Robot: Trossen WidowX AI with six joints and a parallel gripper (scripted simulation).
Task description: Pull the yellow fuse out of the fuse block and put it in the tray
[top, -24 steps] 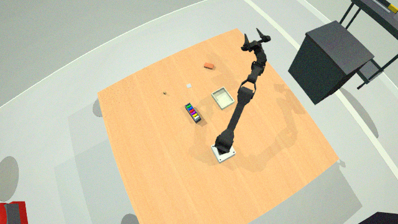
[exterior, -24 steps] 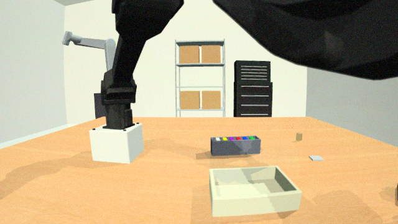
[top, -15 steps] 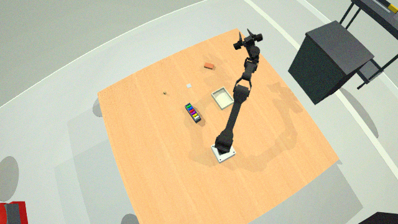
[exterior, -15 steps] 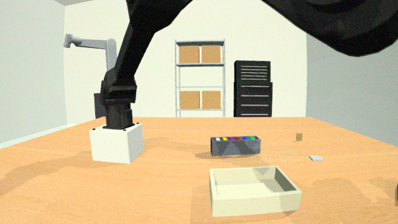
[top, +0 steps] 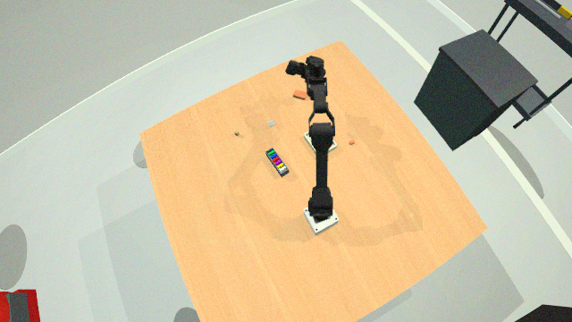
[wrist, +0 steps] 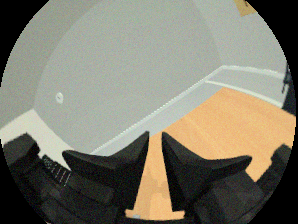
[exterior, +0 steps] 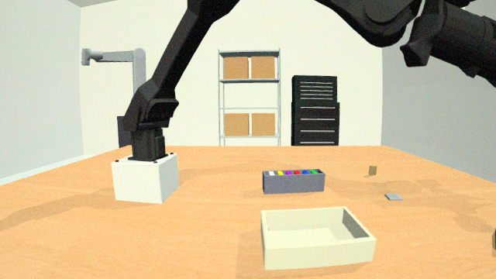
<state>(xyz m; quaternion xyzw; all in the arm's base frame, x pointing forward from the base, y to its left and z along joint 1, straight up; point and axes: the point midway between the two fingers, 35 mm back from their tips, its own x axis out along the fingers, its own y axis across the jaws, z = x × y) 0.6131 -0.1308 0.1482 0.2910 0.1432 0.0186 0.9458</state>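
Right now my gripper tip is 380 mm past the yellow fuse, 220 mm to the right of it and 190 mm above it. Round my gripper tip: orange brick 30 mm behind, 10 mm to the left, 210 mm below; then flat grey tile 140 mm behind, 200 mm to the left, 220 mm below; then cream tray 320 mm behind, 10 mm to the left, 210 mm below.
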